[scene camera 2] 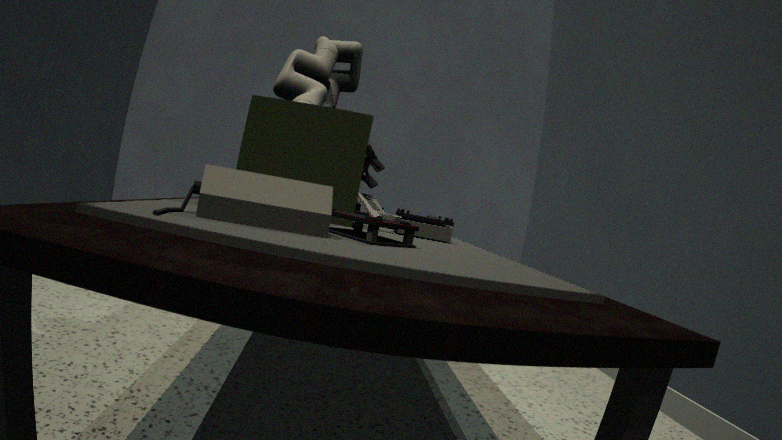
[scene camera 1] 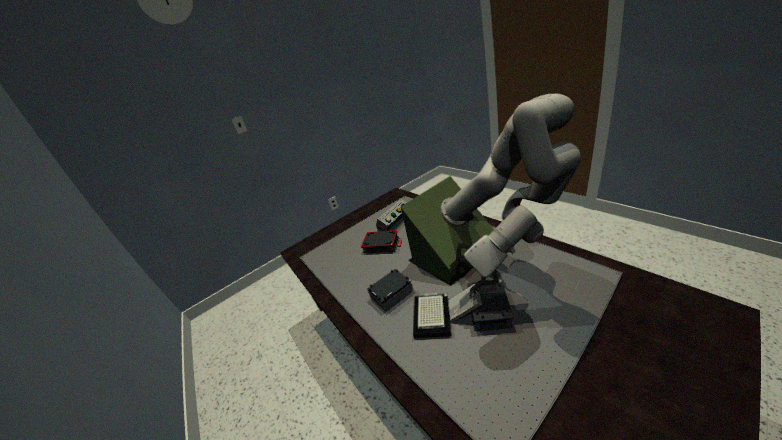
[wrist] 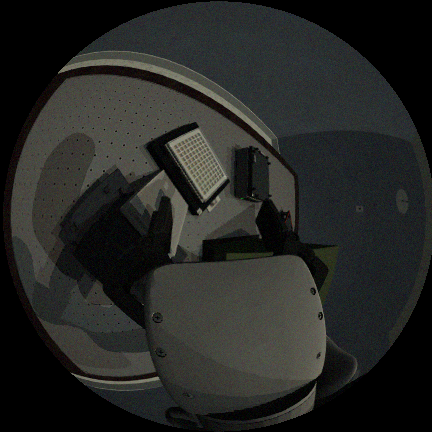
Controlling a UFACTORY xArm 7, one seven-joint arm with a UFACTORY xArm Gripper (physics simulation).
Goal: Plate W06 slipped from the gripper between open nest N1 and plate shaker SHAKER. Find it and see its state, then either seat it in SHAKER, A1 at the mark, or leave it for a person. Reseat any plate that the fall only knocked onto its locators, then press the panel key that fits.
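Pixels of known places: gripper, fingertip midpoint: (scene camera 2: 377, 178) (scene camera 1: 460, 280) (wrist: 217, 208); arm's base at its link origin: (scene camera 2: 291, 144) (scene camera 1: 454, 211).
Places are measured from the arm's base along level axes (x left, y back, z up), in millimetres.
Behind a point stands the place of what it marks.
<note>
A pale plate (scene camera 1: 463, 307) @(x 299, y -258, z -129 mm) (scene camera 2: 370, 206) @(x 264, y -231, z -129 mm) (wrist: 142, 201) @(x 322, y -237, z -105 mm) lies tilted between a black nest (scene camera 1: 416, 331) @(x 248, y -420, z -158 mm) (wrist: 158, 145) @(x 307, y -341, z -159 mm) and a dark nest (scene camera 1: 493, 323) @(x 386, y -211, z -176 mm); its high side is at the dark nest. I cannot read W06 on it or see its wells. A white well plate (scene camera 1: 431, 311) @(x 230, y -339, z -142 mm) (wrist: 197, 164) @(x 230, y -327, z -142 mm) lies in the black nest and looks level. The dark shaker (scene camera 1: 389, 288) @(x 50, y -394, z -126 mm) (scene camera 2: 434, 230) @(x -17, y -413, z -155 mm) (wrist: 252, 174) @(x 76, y -365, z -126 mm), with corner posts and no plate, stands beside that nest. My gripper (scene camera 2: 376, 169) @(x 271, y -237, z -36 mm) (wrist: 217, 208) @(x 271, y -237, z -36 mm) is open and empty above the bench, its left finger over the tilted plate in the wrist view.
A red-edged black stand (scene camera 1: 380, 240) @(x -268, y -253, z -141 mm) (scene camera 2: 377, 223) @(x -383, y -271, z -144 mm) stands beyond the shaker. The key panel (scene camera 1: 391, 214) @(x -388, y -103, z -111 mm) (scene camera 2: 265, 205) @(x -455, y -93, z -145 mm) stands behind it. The green wedge (scene camera 1: 434, 218) @(x -4, y -104, z 18 mm) (scene camera 2: 306, 142) @(x -92, y -60, z 2 mm) carries the arm. A dark bent handle (scene camera 2: 180, 207) @(x -474, y 52, z -174 mm) shows beside the panel.
</note>
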